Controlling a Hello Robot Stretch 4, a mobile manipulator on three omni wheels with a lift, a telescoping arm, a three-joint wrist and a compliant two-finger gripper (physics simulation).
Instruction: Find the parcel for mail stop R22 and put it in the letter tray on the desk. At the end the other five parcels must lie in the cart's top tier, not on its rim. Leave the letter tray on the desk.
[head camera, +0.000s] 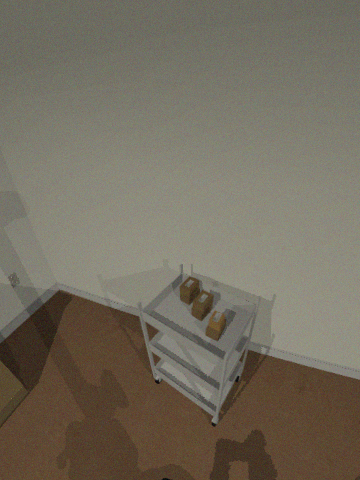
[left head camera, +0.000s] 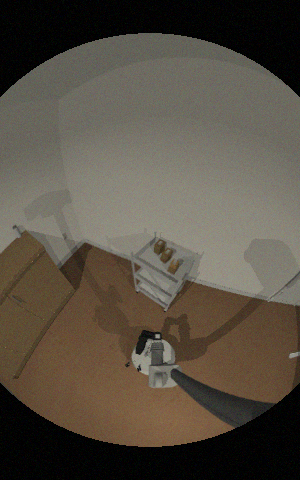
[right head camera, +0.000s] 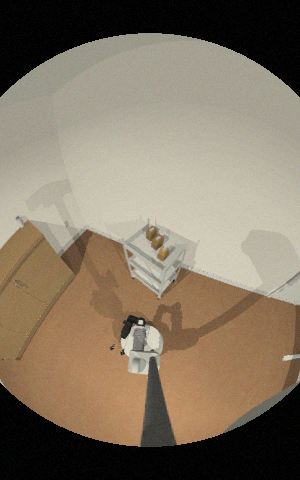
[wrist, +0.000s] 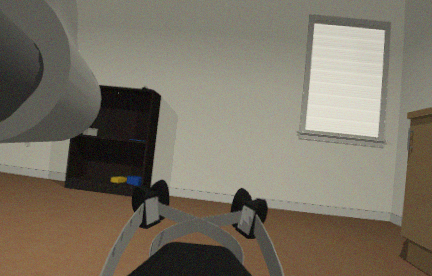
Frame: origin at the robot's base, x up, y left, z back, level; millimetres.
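Seen in the pictures: gripper, fingertip midpoint: (left head camera: 131, 369) (right head camera: 115, 352) (wrist: 200, 200).
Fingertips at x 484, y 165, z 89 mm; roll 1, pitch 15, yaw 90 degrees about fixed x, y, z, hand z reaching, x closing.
Offsets run from my fingertips to a thing's top centre.
Three brown parcels, the back one {dx +252, dy -187, dz -1022 mm} (head camera: 189, 291) (left head camera: 159, 247) (right head camera: 151, 233), the middle one {dx +252, dy -246, dz -919 mm} (head camera: 202, 306) (left head camera: 166, 255) (right head camera: 157, 242) and the front one {dx +252, dy -297, dz -808 mm} (head camera: 216, 326) (left head camera: 173, 266) (right head camera: 163, 253), stand in a diagonal row in the top tier of the grey cart (head camera: 186, 332). Each has a pale label on top, too small to read. The other parcels, the desk and the letter tray do not show. My gripper (wrist: 200, 200) (left head camera: 133, 366) (right head camera: 117, 349) is open and empty, beside my base and apart from the cart.
The cart stands near the wall. A wooden cabinet (left head camera: 40, 300) (right head camera: 37, 295) (wrist: 420, 175) stands at the left in the head side views. The wrist view shows a dark bookshelf (wrist: 152, 135) with yellow and blue things, and a window (wrist: 345, 80).
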